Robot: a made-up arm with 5 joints.
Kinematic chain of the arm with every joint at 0, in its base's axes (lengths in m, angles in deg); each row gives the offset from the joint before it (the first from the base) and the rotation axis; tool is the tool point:
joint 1: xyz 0 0 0.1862 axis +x
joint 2: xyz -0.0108 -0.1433 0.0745 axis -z
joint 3: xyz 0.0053 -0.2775 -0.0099 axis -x
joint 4: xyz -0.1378 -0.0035 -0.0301 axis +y
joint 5: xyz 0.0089 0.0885 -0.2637 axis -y
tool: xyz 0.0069 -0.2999 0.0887
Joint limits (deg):
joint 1: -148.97..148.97
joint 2: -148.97..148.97
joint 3: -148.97..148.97
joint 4: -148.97..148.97
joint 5: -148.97..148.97
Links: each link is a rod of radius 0.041 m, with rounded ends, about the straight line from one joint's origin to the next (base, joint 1, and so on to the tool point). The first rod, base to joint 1, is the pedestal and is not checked.
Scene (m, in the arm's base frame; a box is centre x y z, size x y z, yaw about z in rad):
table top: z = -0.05
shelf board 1: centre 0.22 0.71 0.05 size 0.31 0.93 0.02 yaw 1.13
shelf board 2: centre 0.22 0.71 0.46 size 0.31 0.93 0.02 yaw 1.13
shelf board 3: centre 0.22 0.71 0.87 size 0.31 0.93 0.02 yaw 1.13
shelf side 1: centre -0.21 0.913 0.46 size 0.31 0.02 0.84 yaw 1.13
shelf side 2: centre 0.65 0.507 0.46 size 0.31 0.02 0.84 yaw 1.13
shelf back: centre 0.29 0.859 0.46 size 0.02 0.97 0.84 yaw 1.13
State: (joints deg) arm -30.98 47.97 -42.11 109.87 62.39
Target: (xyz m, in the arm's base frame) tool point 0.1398 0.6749 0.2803
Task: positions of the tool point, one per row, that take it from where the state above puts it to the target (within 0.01 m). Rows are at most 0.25 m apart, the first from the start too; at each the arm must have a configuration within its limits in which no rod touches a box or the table.
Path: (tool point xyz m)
1: -0.5591 -0.2533 0.5012
2: -0.4754 -0.2065 0.6789
3: -0.3635 -0.0852 0.8052
4: -0.2430 0.0804 0.8521
5: -0.1324 0.2502 0.8134
6: -0.0453 0.3878 0.7050
7: 0.0115 0.4707 0.5579
8: 0.0390 0.4950 0.4069
9: 0.0442 0.4722 0.2803
10: 0.0784 0.5204 0.2553
11: 0.1101 0.5643 0.2440
12: 0.1335 0.6047 0.2460
13: 0.1445 0.6419 0.2592
14: 0.1398 0.6749 0.2803

